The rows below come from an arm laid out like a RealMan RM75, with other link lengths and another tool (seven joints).
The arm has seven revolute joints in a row. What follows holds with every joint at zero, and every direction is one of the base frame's.
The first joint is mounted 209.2 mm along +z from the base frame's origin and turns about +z.
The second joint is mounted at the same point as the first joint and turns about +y.
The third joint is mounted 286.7 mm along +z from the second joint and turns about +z.
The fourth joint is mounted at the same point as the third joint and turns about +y.
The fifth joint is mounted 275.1 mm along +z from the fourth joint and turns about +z.
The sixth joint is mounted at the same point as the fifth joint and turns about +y.
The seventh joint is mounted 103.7 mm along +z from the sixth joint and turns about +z.
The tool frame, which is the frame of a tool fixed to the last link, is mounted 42 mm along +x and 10 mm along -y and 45 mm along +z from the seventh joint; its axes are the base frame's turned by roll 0, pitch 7.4 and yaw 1.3 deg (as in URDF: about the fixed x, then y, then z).
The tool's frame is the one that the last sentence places.
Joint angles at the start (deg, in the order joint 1, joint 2, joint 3, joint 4, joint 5, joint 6, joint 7):
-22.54 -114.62 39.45 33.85 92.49 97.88 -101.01
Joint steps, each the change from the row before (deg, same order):
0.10 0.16 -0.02 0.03 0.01 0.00 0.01
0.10 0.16 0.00 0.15 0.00 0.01 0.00
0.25 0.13 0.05 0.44 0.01 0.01 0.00
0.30 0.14 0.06 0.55 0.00 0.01 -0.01
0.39 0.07 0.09 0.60 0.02 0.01 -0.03
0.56 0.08 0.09 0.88 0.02 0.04 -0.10
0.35 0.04 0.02 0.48 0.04 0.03 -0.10
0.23 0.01 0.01 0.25 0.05 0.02 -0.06
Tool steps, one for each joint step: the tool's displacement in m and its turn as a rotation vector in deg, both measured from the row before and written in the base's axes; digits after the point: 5 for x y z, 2 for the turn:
-0.00108 -0.00039 0.00147 0.09 0.17 0.09
-0.00073 -0.00022 0.00188 0.14 0.24 0.01
-0.00086 -0.00074 0.00254 0.23 0.41 -0.03
-0.00091 -0.00088 0.00302 0.28 0.48 -0.05
-0.00116 -0.00144 0.00246 0.23 0.46 0.02
-0.00157 -0.00212 0.00356 0.32 0.60 0.04
-0.00121 -0.00147 0.00193 0.14 0.31 0.10
-0.00094 -0.00110 0.00084 0.04 0.17 0.11

